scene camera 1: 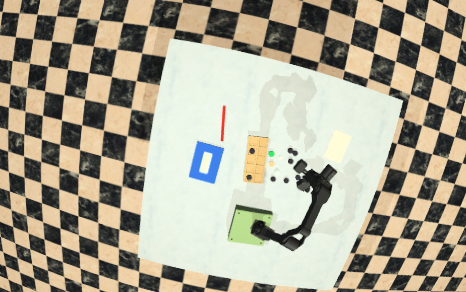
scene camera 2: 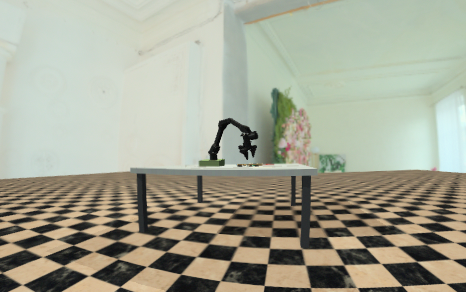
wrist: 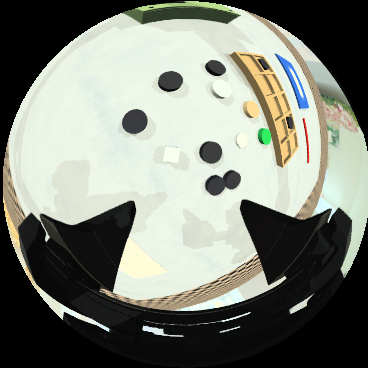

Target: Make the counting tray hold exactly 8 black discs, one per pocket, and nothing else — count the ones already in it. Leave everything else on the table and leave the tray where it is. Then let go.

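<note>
The wooden counting tray [scene camera 1: 255,167] [wrist: 269,95] holds two black discs in separate pockets: one disc [scene camera 1: 249,177] [wrist: 264,64] in an end pocket, the other disc [scene camera 1: 252,151] [wrist: 289,122] toward the opposite end. Several black discs lie loose beside the tray, among them one disc [scene camera 1: 273,179] [wrist: 215,67] near it, one disc [scene camera 1: 286,180] [wrist: 170,81] farther out, one disc [scene camera 1: 290,161] [wrist: 210,152], and a disc [scene camera 1: 298,177] [wrist: 134,121] close to the gripper in scene view 1. Two discs [wrist: 215,185] [wrist: 232,179] touch or nearly touch. My gripper [scene camera 1: 301,175] [scene camera 2: 249,157] [wrist: 188,205] is open and empty above the table.
A green disc [scene camera 1: 271,154] [wrist: 264,136], tan disc [scene camera 1: 271,163] [wrist: 251,109], white disc [wrist: 222,89], small cream disc [wrist: 242,140] and white cube [wrist: 171,154] lie loose. A blue frame [scene camera 1: 196,160] [wrist: 304,102], red stick [scene camera 1: 223,123] [wrist: 306,140] and pale yellow sheet [scene camera 1: 338,146] lie farther off.
</note>
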